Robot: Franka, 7 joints.
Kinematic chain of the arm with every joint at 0, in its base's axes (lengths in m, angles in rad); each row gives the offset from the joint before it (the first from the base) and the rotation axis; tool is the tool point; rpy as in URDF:
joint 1: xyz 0 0 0.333 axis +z
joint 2: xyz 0 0 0 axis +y
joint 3: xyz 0 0 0.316 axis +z
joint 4: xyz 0.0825 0 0 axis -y
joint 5: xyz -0.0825 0 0.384 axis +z
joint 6: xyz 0 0 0 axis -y
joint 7: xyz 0.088 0 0 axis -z
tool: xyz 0 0 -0.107 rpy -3.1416 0 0
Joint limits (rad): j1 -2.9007..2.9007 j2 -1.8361..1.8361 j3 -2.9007..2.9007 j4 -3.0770..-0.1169 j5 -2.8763..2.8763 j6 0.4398..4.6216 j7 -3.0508..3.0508
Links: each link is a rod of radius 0.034 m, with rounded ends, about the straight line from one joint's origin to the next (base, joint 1, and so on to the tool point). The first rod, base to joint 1, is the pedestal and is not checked.
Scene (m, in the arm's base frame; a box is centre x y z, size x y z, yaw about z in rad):
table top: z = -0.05
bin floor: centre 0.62 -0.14 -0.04 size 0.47 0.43 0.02 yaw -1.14
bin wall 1: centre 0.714 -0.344 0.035 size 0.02 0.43 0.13 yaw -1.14
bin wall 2: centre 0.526 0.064 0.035 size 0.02 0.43 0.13 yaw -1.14
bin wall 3: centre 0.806 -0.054 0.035 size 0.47 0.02 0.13 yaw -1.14
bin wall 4: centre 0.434 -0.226 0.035 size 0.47 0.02 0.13 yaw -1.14
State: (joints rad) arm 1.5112 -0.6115 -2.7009 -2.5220 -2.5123 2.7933 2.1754
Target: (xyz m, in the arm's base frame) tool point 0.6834 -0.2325 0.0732
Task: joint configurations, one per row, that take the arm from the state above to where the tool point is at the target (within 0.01 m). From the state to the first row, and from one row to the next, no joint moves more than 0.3 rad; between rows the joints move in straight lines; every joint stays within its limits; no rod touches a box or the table.
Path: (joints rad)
1: 1.4131 -0.6397 -2.4616 -2.4606 -2.4824 2.8650 2.0760
2: 1.3151 -0.6679 -2.2223 -2.3992 -2.4525 2.9367 1.9765
3: 1.2170 -0.6960 -1.9830 -2.3377 -2.4226 3.0084 1.8771
4: 1.1190 -0.7242 -1.7436 -2.2763 -2.3926 3.0801 1.7776
5: 1.0209 -0.7524 -1.5043 -2.2149 -2.3627 3.1518 1.6782
6: 1.2759 -0.8487 -1.6975 -2.0448 -2.3939 3.0079 1.7776
7: 1.5309 -0.9451 -1.8907 -1.8747 -2.4250 2.8639 1.8771
8: 1.7859 -1.0414 -2.0838 -1.7046 -2.4561 2.7199 1.9765
9: 2.0409 -1.1377 -2.2770 -1.5345 -2.4872 2.5760 2.0760
10: 2.2959 -1.2341 -2.4702 -1.3644 -2.5184 2.4320 2.1754

